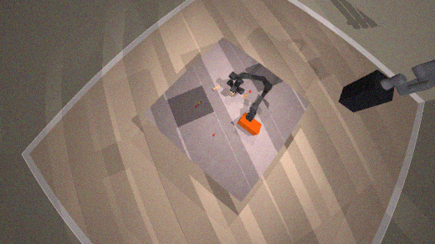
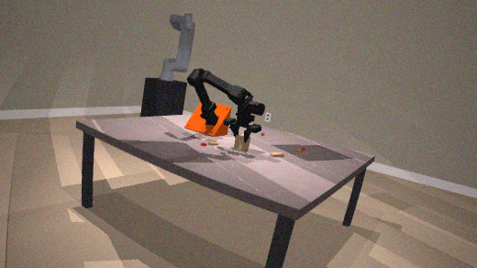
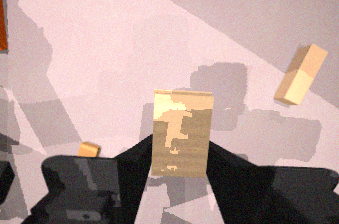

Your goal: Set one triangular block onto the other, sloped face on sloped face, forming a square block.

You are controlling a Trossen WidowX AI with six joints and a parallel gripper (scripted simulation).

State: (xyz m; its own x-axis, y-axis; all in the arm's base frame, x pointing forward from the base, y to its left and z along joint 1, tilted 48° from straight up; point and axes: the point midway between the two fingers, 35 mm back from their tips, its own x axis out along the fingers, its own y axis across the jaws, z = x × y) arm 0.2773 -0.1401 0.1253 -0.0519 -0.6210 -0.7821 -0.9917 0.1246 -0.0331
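The tan triangular block is 1 cm to the right of my gripper tip and 1 cm above it. Also, from my gripper tip: small flat wooden piece (17 cm ahead, 7 cm to the left, 3 cm below); then yellow piece (22 cm ahead, 30 cm to the left, 4 cm below).
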